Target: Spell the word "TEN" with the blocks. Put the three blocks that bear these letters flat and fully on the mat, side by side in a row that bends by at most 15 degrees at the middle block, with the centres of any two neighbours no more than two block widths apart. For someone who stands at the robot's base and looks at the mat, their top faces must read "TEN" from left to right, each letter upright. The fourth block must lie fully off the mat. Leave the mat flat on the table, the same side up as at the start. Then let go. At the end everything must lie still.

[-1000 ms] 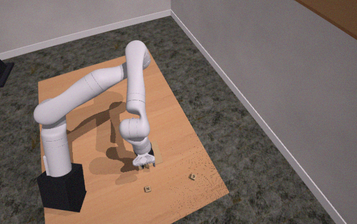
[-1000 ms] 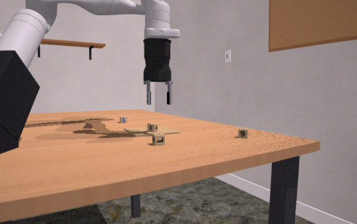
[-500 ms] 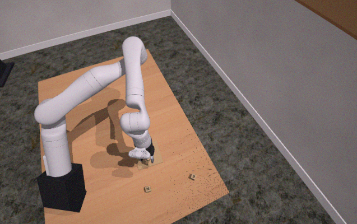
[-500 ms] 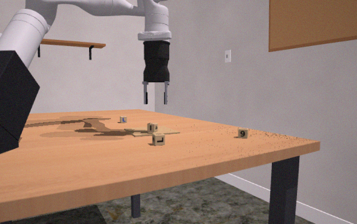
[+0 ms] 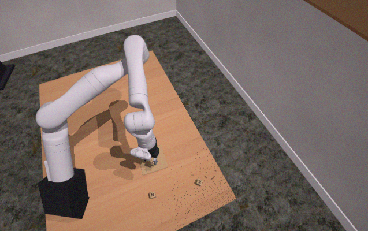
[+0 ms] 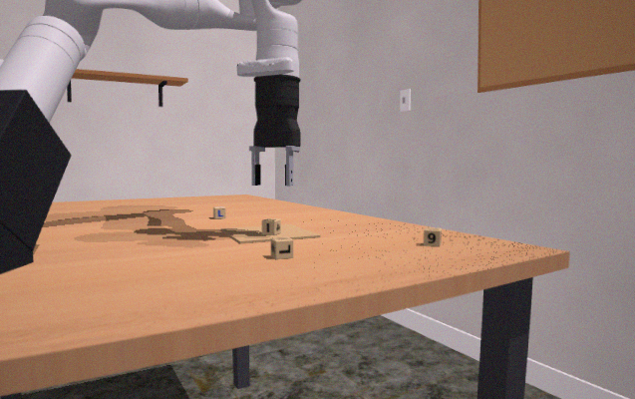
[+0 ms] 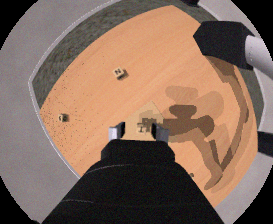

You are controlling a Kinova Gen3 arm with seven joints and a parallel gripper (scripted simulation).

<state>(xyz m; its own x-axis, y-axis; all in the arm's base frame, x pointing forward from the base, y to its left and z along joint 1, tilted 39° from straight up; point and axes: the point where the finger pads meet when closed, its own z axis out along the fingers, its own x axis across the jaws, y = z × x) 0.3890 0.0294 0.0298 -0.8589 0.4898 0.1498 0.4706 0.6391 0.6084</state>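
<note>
Now: hand 10 cm above the mat and 4 cm to the right of it.
</note>
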